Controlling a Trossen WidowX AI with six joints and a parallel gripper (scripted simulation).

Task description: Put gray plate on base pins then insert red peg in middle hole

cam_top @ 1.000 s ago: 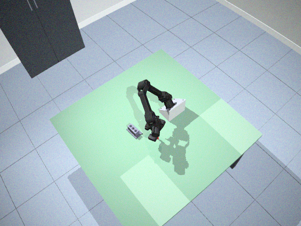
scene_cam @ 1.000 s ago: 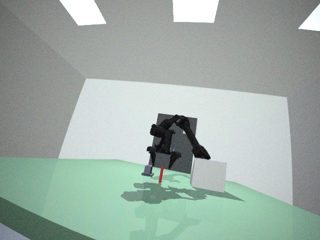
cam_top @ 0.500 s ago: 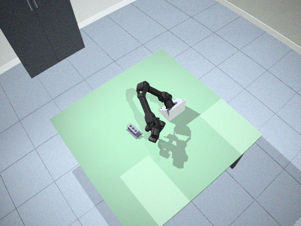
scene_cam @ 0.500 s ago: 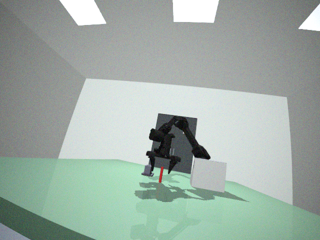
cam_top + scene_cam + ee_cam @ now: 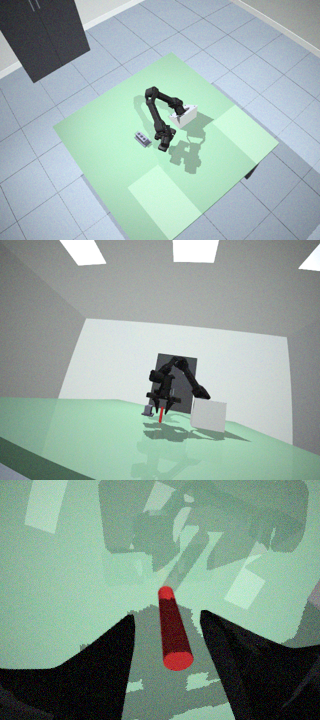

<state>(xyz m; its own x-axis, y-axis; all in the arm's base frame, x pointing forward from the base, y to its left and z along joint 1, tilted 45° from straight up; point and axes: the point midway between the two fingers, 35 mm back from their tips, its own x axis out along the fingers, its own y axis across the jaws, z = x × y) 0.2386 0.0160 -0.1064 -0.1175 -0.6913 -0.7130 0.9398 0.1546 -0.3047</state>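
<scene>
The gray plate lies 19 cm to the right of my gripper tip and 9 cm ahead of it. The rest, counted from my gripper tip: red peg right at my gripper tip.
</scene>
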